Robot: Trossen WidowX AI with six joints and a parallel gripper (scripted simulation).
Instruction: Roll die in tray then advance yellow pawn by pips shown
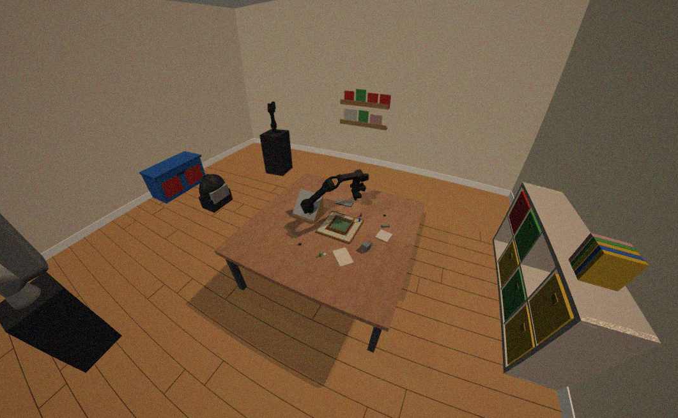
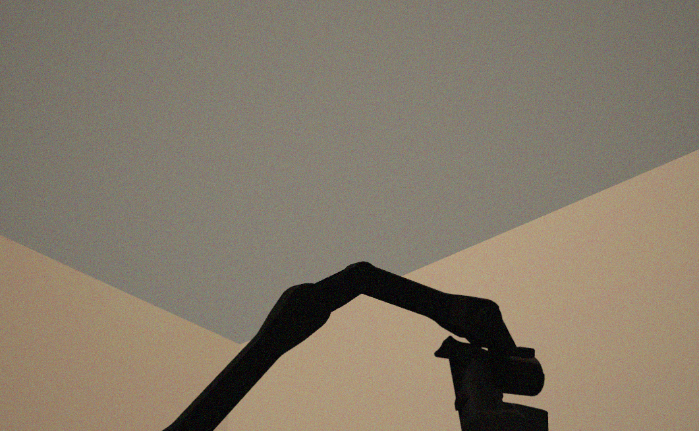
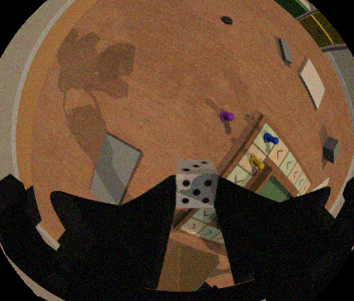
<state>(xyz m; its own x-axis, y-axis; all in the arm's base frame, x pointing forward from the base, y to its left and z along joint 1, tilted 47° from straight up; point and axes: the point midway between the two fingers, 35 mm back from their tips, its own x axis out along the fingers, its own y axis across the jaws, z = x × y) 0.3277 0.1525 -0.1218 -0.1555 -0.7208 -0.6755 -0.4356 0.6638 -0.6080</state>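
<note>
Now: the yellow pawn 3 cm ahead of my gripper tip, 11 cm to the right of it and 10 cm below it. Round my gripper tip: purple pawn (7 cm ahead, 3 cm to the right, 11 cm below); then white die (right at my gripper tip); then blue pawn (8 cm ahead, 12 cm to the right, 10 cm below).
</note>
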